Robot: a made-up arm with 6 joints. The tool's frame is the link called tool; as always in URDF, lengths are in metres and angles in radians. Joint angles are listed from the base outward.
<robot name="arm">
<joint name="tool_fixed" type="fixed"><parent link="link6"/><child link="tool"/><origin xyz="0 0 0" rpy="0 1.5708 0"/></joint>
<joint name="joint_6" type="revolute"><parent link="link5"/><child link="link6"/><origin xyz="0 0 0.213" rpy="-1.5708 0 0"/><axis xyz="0 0 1"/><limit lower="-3.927" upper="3.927"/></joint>
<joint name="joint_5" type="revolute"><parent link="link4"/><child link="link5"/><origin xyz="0 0 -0.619" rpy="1.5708 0 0"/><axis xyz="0 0 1"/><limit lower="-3.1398" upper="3.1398"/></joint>
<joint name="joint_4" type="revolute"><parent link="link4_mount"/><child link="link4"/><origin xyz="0 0 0" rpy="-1.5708 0 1.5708"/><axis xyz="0 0 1"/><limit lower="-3.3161" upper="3.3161"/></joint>
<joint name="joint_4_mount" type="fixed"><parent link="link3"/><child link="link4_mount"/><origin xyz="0 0 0"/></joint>
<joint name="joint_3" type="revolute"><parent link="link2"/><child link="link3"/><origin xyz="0 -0.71 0" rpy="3.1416 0 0"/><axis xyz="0 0 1"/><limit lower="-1.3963" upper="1.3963"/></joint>
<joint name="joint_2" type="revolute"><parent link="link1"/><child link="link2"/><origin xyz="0 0 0" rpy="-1.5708 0 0"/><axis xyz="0 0 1"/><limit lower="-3.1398" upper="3.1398"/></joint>
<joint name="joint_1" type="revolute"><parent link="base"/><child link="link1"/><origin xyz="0 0 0.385"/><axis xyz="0 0 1"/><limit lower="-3.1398" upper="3.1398"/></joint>
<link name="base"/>
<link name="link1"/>
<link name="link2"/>
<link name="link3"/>
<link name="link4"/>
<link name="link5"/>
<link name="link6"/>
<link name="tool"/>
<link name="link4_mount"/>
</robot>
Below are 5 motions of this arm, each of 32 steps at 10 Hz.
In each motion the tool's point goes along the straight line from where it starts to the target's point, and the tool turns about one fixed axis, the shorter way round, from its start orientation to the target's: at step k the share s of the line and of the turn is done. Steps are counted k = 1, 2, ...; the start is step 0. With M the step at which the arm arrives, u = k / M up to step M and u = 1 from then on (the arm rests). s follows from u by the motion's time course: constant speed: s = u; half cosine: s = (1 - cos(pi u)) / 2; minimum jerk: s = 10 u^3 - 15 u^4 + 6 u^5.
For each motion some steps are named. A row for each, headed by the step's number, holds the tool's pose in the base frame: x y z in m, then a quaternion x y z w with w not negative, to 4 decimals.
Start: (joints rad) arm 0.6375 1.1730 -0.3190 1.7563 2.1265 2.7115
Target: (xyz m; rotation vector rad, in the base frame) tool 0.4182 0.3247 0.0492 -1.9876 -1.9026 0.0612
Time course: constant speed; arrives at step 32
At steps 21, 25, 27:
21: 0.5183 0.4105 0.0527 -0.5776 -0.7799 0.0371 0.2381
25: 0.4819 0.3793 0.0514 -0.6274 -0.7455 0.0317 0.2226
27: 0.4637 0.3637 0.0508 -0.6514 -0.7272 0.0289 0.2146

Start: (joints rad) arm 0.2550 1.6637 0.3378 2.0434 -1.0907 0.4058
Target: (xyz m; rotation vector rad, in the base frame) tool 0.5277 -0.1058 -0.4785 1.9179 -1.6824 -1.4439
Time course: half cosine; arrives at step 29
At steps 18, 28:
18: 0.6711 0.0398 -0.4019 0.7537 -0.5108 -0.4062 0.0780
28: 0.5290 -0.1044 -0.4778 0.6517 -0.5702 -0.4891 0.1046

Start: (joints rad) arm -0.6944 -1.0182 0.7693 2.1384 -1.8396 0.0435
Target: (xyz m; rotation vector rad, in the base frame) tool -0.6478 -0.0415 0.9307 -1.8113 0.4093 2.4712
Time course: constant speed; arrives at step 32
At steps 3, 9, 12, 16, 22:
3: -0.6300 0.6052 1.2868 0.2385 -0.0484 -0.9583 0.1497
9: -0.6337 0.4714 1.2131 0.3163 -0.0671 -0.9393 0.1147
12: -0.6355 0.4045 1.1763 0.3542 -0.0762 -0.9270 0.0969
16: -0.6380 0.3153 1.1271 0.4037 -0.0882 -0.9077 0.0728
22: -0.6417 0.1815 1.0535 0.4753 -0.1055 -0.8728 0.0362

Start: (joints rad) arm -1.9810 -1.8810 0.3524 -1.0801 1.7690 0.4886
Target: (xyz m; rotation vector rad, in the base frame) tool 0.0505 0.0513 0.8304 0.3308 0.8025 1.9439
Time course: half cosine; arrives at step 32
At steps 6, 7, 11, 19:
6: 0.2518 0.8042 0.7768 0.3439 0.9083 -0.0543 0.2318
7: 0.2454 0.7801 0.7785 0.3434 0.9058 -0.0214 0.2472
11: 0.2123 0.6561 0.7873 0.3336 0.8739 0.1481 0.3212
19: 0.1285 0.3430 0.8096 0.2582 0.6612 0.5398 0.4525

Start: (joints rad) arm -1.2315 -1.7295 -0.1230 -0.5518 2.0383 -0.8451
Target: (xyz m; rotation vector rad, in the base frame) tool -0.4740 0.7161 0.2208 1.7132 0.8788 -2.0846
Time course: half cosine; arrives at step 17
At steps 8, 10, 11, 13, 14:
8: -0.4197 0.6070 0.5892 0.5056 0.6010 -0.6079 0.1164
10: -0.4379 0.6436 0.4658 0.5430 0.5081 -0.6558 0.1298
11: -0.4465 0.6607 0.4077 0.5583 0.4622 -0.6755 0.1355
13: -0.4610 0.6900 0.3088 0.5807 0.3810 -0.7048 0.1444
14: -0.4666 0.7011 0.2713 0.5880 0.3493 -0.7145 0.1475

